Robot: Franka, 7 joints.
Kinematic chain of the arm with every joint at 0, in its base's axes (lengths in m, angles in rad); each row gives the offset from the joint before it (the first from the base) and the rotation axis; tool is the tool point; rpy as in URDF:
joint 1: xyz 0 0 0.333 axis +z
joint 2: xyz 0 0 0 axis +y
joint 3: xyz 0 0 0.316 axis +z
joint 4: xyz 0.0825 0 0 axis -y
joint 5: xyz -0.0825 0 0.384 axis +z
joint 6: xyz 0 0 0 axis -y
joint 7: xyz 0.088 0 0 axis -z
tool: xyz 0 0 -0.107 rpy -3.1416 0 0
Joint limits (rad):
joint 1: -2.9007..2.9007
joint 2: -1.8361..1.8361
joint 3: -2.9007..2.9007
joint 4: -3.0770..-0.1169
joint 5: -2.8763..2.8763
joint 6: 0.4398..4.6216
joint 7: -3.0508..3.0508
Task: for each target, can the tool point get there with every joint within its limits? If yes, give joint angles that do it. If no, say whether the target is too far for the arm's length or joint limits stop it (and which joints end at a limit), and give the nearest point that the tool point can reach.
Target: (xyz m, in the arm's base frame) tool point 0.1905 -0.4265 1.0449
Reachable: yes | joints 2.3848 -0.7654 0.6088 -0.5547 2.2515 2.0434 0.4575
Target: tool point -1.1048 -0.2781 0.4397
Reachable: no: too far | nearest point -0.8283 -0.2085 0.4130 | short by 0.286 m
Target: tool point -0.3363 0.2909 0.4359
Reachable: yes | joints -2.1856 0.2649 -1.4164 -2.4048 1.4317 3.9072 -2.2668
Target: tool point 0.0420 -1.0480 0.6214
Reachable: no: too far | nearest point 0.0331 -0.8265 0.5605 | short by 0.230 m
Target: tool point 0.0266 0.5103 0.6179
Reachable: yes | joints 0.4092 1.5513 2.2451 -1.7221 -0.6032 1.4407 -1.7823
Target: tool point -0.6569 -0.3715 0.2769
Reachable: yes | joints -2.4128 1.3015 -0.1190 -0.7612 1.2322 3.8883 -2.2692
